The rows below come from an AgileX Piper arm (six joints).
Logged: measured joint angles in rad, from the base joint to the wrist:
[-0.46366, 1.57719, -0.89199, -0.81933, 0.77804, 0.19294]
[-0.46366, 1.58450, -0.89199, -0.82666, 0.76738, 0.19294]
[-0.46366, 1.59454, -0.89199, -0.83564, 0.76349, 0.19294]
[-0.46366, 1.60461, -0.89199, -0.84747, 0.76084, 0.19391]
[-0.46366, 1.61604, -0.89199, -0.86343, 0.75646, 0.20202]
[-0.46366, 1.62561, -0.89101, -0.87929, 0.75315, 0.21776]
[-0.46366, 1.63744, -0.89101, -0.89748, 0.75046, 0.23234]
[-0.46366, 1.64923, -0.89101, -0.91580, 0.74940, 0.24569]
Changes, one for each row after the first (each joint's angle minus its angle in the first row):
[0.00000, 0.00731, 0.00000, -0.00733, -0.01066, 0.00000]
[0.00000, 0.01735, 0.00000, -0.01631, -0.01455, 0.00000]
[0.00000, 0.02742, 0.00000, -0.02814, -0.01720, 0.00097]
[0.00000, 0.03885, 0.00000, -0.04410, -0.02158, 0.00908]
[0.00000, 0.04842, 0.00098, -0.05996, -0.02489, 0.02482]
[0.00000, 0.06025, 0.00098, -0.07815, -0.02758, 0.03940]
[0.00000, 0.07204, 0.00098, -0.09647, -0.02864, 0.05275]

